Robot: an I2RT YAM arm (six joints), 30 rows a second.
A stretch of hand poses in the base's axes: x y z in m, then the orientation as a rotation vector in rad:
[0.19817 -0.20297 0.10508 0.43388 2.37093 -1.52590]
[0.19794 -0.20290 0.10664 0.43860 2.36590 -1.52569]
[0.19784 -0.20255 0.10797 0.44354 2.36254 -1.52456]
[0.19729 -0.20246 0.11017 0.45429 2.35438 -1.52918]
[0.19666 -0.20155 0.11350 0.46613 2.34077 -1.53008]
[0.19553 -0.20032 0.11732 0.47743 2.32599 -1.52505]
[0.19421 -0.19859 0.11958 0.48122 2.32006 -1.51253]
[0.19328 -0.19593 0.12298 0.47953 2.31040 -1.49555]
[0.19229 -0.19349 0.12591 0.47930 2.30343 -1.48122]
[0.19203 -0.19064 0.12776 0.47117 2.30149 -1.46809]
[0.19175 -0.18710 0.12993 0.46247 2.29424 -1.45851]
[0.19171 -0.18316 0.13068 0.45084 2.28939 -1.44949]
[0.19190 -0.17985 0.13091 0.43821 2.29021 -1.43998]
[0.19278 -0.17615 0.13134 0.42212 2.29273 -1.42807]
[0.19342 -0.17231 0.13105 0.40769 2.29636 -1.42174]
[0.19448 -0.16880 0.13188 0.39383 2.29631 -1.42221]
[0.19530 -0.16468 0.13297 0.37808 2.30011 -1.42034]
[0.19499 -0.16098 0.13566 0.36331 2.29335 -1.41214]
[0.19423 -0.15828 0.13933 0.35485 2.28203 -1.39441]
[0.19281 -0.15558 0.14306 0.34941 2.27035 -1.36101]
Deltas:
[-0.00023 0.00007 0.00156 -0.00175 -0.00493 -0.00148]
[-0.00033 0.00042 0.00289 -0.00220 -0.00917 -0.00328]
[-0.00088 0.00051 0.00509 -0.00713 -0.01540 -0.00951]
[-0.00151 0.00142 0.00842 -0.01270 -0.02768 -0.01359]
[-0.00264 0.00265 0.01224 -0.01596 -0.04366 -0.01496]
[-0.00396 0.00438 0.01450 -0.01209 -0.05527 -0.01132]
[-0.00489 0.00704 0.01790 -0.00843 -0.07050 -0.00145]
[-0.00588 0.00948 0.02083 -0.00456 -0.08278 0.00575]
[-0.00614 0.01233 0.02268 0.00020 -0.08883 0.01633]
[-0.00642 0.01587 0.02485 0.00052 -0.09677 0.02757]
[-0.00646 0.01981 0.02560 0.00137 -0.10189 0.03989]
[-0.00627 0.02312 0.02583 0.00514 -0.10282 0.05142]
[-0.00539 0.02682 0.02626 0.01059 -0.10272 0.06559]
[-0.00475 0.03066 0.02597 0.01390 -0.09938 0.07632]
[-0.00369 0.03417 0.02680 0.01193 -0.09543 0.08533]
[-0.00287 0.03829 0.02789 0.01285 -0.08926 0.09524]
[-0.00318 0.04199 0.03058 0.01207 -0.09410 0.10994]
[-0.00394 0.04469 0.03425 0.01488 -0.10868 0.12533]
[-0.00536 0.04739 0.03798 0.02635 -0.13198 0.14444]

